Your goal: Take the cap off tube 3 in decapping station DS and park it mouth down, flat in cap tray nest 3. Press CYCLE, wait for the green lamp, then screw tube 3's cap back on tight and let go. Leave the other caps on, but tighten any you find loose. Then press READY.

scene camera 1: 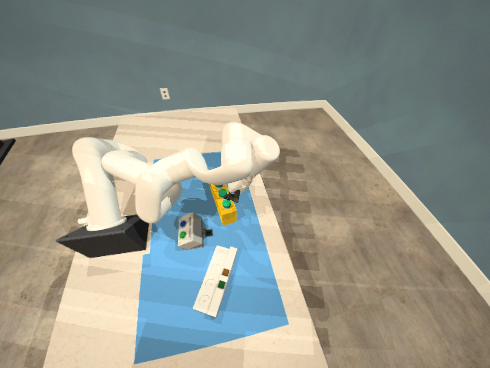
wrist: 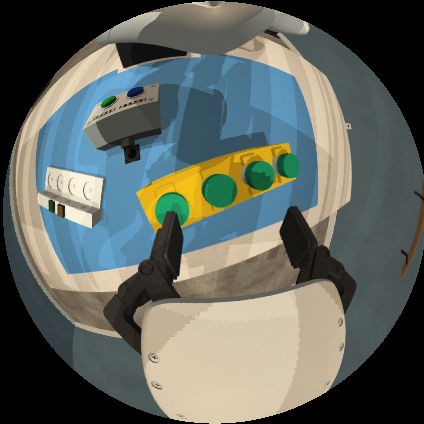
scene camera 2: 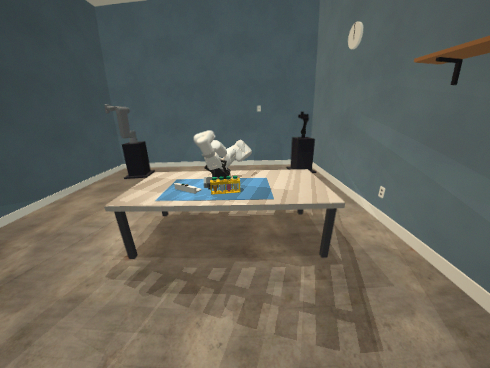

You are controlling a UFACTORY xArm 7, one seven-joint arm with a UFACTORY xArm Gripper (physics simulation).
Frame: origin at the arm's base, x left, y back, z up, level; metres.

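Seen in the pictures: gripper, fingertip midpoint: (scene camera 1: 226, 186) (wrist: 234, 221) (scene camera 2: 219, 173); arm's base, link origin: (scene camera 1: 107, 224).
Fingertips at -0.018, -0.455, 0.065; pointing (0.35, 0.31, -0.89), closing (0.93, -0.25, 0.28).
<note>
Pixels of each thing's top centre, then the offset from my fingertips to it, as dx, dy, dz. "spot": a spot on its surface instead. Level surfaces: height alone.
- yellow rack, top centre: (wrist: 236, 180) (scene camera 1: 221, 189) (scene camera 2: 225, 179) +0.034, +0.016, -0.056
- leftmost cap, top centre: (wrist: 171, 211) -0.044, +0.015, -0.038
- white cap tray, top centre: (wrist: 54, 194) (scene camera 1: 215, 275) (scene camera 2: 187, 183) -0.267, +0.122, -0.106
- grey button box, top centre: (wrist: 115, 102) (scene camera 1: 188, 226) -0.076, +0.174, -0.075
- green button, top centre: (wrist: 106, 99) -0.094, +0.200, -0.084
- blue button, top centre: (wrist: 133, 89) -0.050, +0.192, -0.084
- black fitting, surface spot: (wrist: 132, 152) (scene camera 1: 208, 230) spot: -0.083, +0.106, -0.147
- dark green square, surface spot: (wrist: 51, 206) (scene camera 1: 221, 282) spot: -0.294, +0.109, -0.107
- brown square, surface spot: (wrist: 61, 210) (scene camera 1: 225, 269) spot: -0.259, +0.085, -0.107
- blue mat, surface height: dz -0.159
The yellow rack (scene camera 1: 228, 217) (wrist: 150, 198) holds a row of green-capped tubes; it also shows in scene camera 2 (scene camera 2: 226, 192). In the wrist view the green caps (wrist: 219, 190) (wrist: 259, 175) (wrist: 288, 165) sit on their tubes, and the left finger overlaps the leftmost cap (wrist: 172, 204). Tube numbers and cap tightness cannot be told. My gripper (scene camera 1: 232, 196) (wrist: 234, 221) is open and empty, by the rack. The white cap tray (scene camera 1: 228, 254) (wrist: 95, 182) has bare ringed nests. The grey button box (scene camera 1: 192, 242) (wrist: 125, 120) has a green button (wrist: 109, 101) and a blue button (wrist: 135, 92).
A black fitting (scene camera 1: 208, 232) (wrist: 132, 152) sticks out from the button box. A dark green square (scene camera 1: 221, 284) (wrist: 51, 206) and a brown square (scene camera 1: 225, 272) (wrist: 61, 210) are on the tray. The objects stand on a blue mat (scene camera 1: 165, 310). The arm's black base (scene camera 1: 107, 242) stands at the mat's side.
</note>
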